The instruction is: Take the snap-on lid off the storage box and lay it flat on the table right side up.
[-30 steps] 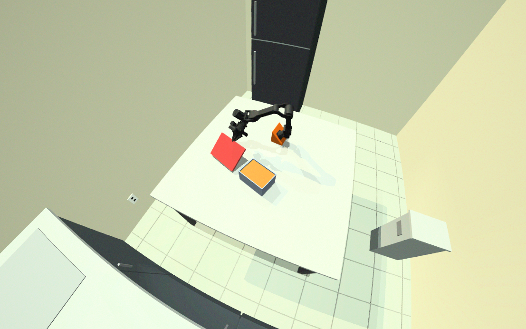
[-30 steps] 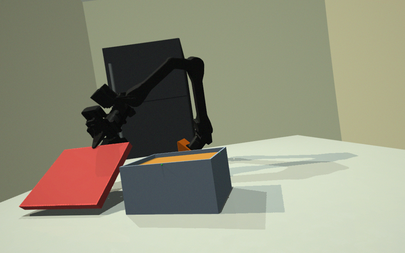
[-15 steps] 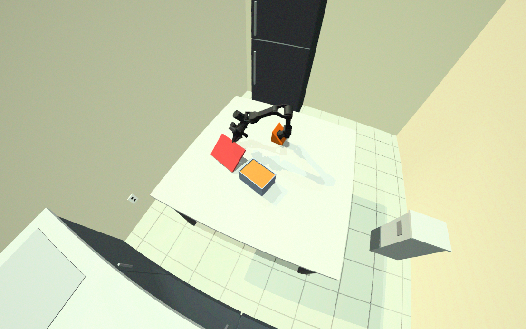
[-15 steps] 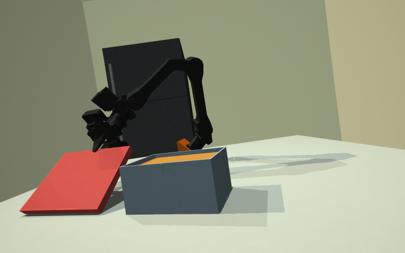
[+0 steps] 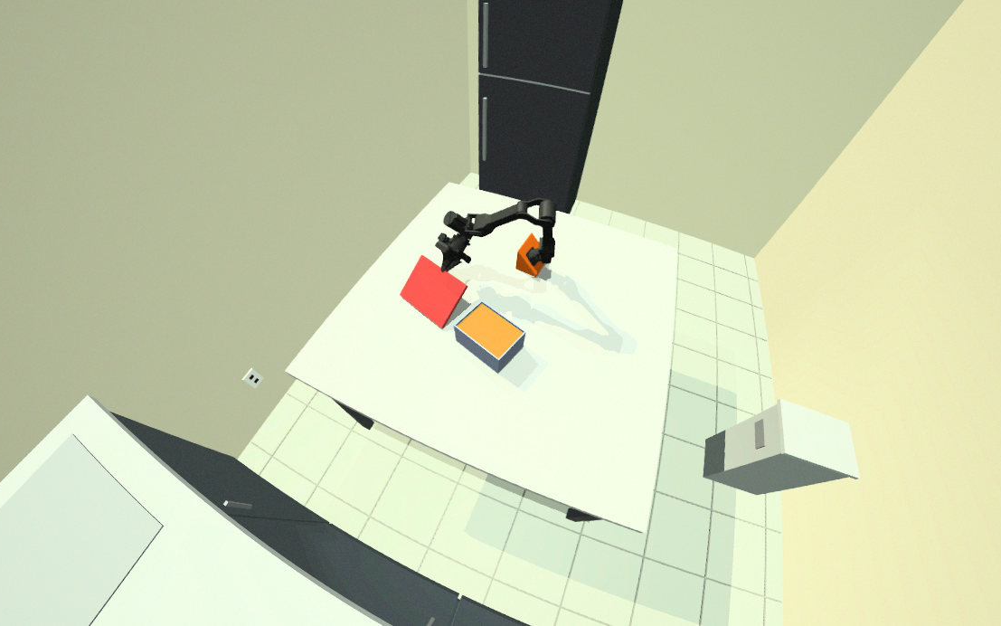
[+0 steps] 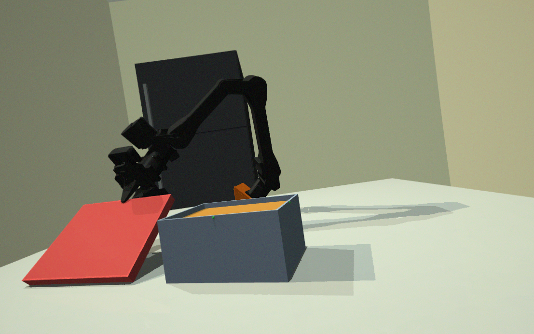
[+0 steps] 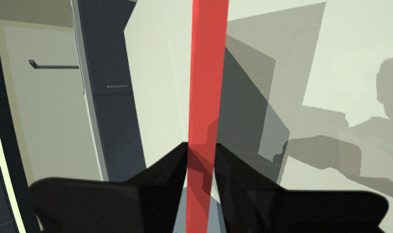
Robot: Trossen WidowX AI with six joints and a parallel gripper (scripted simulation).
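Now: gripper tip 70 mm short of the red lid, 10 mm to the left of it and 50 mm above it. The rest, counted from my gripper tip: grey-blue storage box 110 mm ahead, 280 mm to the left, 70 mm below.
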